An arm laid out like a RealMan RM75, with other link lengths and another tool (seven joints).
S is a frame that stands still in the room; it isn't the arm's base.
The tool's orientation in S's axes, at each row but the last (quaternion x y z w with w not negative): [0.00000 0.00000 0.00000 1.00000]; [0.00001 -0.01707 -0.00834 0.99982]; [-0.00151 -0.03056 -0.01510 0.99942]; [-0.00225 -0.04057 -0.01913 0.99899]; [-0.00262 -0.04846 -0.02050 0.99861]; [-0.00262 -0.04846 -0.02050 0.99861]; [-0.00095 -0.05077 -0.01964 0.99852]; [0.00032 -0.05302 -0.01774 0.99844]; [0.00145 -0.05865 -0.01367 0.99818]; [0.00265 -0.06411 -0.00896 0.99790]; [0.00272 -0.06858 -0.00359 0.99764]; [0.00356 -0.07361 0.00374 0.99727]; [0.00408 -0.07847 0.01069 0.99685]
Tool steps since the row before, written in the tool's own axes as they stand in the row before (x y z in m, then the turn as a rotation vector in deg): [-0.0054 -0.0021 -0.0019 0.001 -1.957 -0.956]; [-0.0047 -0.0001 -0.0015 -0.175 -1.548 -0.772]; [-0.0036 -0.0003 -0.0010 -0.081 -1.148 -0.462]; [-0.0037 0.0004 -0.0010 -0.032 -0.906 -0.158]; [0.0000 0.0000 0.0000 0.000 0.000 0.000]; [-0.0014 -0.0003 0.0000 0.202 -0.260 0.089]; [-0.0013 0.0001 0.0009 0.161 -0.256 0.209]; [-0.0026 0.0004 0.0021 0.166 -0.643 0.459]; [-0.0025 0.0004 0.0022 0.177 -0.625 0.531]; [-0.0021 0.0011 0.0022 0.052 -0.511 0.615]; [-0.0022 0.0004 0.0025 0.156 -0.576 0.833]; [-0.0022 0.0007 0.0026 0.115 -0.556 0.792]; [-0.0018 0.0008 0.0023 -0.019 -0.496 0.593]
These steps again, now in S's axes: [-0.0054 -0.0021 -0.0019 0.001 -1.957 -0.956]; [-0.0046 0.0000 -0.0017 -0.174 -1.545 -0.778]; [-0.0035 -0.0002 -0.0012 -0.087 -1.147 -0.464]; [-0.0036 0.0005 -0.0013 -0.054 -0.905 -0.157]; [0.0000 0.0000 0.0000 0.000 0.000 0.000]; [-0.0014 -0.0002 -0.0001 0.182 -0.267 0.109]; [-0.0014 0.0002 0.0008 0.129 -0.261 0.224]; [-0.0028 0.0005 0.0018 0.094 -0.648 0.472]; [-0.0027 0.0005 0.0019 0.097 -0.630 0.545]; [-0.0023 0.0011 0.0019 -0.036 -0.514 0.613]; [-0.0025 0.0004 0.0022 0.037 -0.581 0.843]; [-0.0026 0.0007 0.0023 0.002 -0.561 0.797]; [-0.0022 0.0007 0.0020 -0.101 -0.502 0.580]
